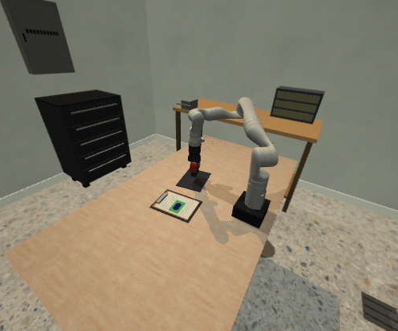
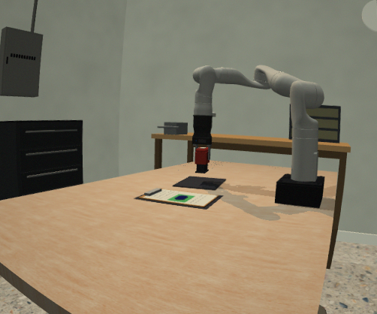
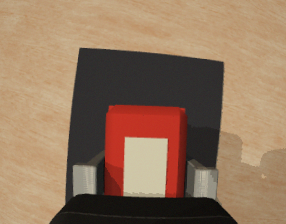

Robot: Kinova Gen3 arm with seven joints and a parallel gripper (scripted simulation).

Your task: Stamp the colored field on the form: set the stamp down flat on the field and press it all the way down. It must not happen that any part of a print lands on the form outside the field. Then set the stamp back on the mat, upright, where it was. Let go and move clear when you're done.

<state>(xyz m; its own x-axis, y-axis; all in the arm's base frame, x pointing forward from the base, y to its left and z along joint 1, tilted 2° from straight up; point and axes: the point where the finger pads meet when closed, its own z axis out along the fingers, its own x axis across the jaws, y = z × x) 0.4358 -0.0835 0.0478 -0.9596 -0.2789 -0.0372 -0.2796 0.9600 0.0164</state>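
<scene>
Right now my hand is 2 cm above the red stamp. Round my hand: clipboard 28 cm to the left, 11 cm below, 5 cm behind; then dark mat 11 cm below.
</scene>
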